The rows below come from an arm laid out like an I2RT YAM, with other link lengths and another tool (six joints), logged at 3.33 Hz.
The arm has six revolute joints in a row. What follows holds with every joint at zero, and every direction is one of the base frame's.
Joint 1 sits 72.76 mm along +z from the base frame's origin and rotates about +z.
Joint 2 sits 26.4 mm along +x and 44.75 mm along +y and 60.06 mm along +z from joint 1 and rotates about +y.
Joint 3 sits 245.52 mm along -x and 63.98 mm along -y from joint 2 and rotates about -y.
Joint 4 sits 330.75 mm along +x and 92.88 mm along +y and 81 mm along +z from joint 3 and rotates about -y.
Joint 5 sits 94.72 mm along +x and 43.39 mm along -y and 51.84 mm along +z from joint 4 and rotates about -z.
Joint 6 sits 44.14 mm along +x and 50.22 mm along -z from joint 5 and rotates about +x.
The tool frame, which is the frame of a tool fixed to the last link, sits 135 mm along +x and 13 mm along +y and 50 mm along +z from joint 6; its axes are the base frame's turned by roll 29.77, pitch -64.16 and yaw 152.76 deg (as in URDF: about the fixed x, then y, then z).
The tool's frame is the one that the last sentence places.
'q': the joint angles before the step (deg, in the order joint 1, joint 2, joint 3, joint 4, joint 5, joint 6). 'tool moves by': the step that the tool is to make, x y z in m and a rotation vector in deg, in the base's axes. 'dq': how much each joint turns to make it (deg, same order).
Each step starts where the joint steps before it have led.
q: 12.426, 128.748, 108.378, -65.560, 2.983, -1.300
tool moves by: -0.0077, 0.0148, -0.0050, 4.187, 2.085, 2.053
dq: 0.002, 0.551, 0.010, -0.575, -4.655, -1.769
